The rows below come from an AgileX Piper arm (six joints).
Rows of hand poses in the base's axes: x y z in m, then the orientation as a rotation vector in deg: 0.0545 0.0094 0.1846 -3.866 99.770 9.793; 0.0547 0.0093 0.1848 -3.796 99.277 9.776; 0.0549 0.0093 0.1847 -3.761 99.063 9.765; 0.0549 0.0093 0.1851 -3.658 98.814 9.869; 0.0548 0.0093 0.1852 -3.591 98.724 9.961; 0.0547 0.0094 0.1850 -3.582 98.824 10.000; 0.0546 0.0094 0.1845 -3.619 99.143 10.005; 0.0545 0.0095 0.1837 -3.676 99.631 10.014; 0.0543 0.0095 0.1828 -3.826 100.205 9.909; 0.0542 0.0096 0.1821 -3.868 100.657 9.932; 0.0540 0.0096 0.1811 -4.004 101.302 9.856; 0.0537 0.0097 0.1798 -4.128 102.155 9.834; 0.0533 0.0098 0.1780 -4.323 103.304 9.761; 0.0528 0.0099 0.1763 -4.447 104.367 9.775; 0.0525 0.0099 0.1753 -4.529 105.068 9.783; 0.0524 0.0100 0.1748 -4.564 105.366 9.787; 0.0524 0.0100 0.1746 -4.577 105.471 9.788
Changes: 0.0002 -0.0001 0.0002 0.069 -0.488 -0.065; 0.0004 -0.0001 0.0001 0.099 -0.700 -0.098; 0.0004 -0.0001 0.0005 0.247 -0.936 -0.113; 0.0003 -0.0001 0.0006 0.354 -1.016 -0.107; 0.0002 0.0000 0.0004 0.377 -0.913 -0.089; 0.0001 0.0000 -0.0001 0.333 -0.597 -0.056; 0.0000 0.0001 -0.0009 0.266 -0.114 -0.005; -0.0002 0.0001 -0.0018 0.064 0.443 0.046; -0.0003 0.0002 -0.0025 0.018 0.892 0.095; -0.0005 0.0002 -0.0035 -0.162 1.522 0.154; -0.0008 0.0003 -0.0048 -0.315 2.364 0.239; -0.0012 0.0004 -0.0066 -0.566 3.493 0.347; -0.0017 0.0005 -0.0083 -0.712 4.546 0.456; -0.0020 0.0005 -0.0093 -0.808 5.241 0.527; -0.0021 0.0006 -0.0098 -0.849 5.536 0.558; -0.0021 0.0006 -0.0100 -0.864 5.640 0.569
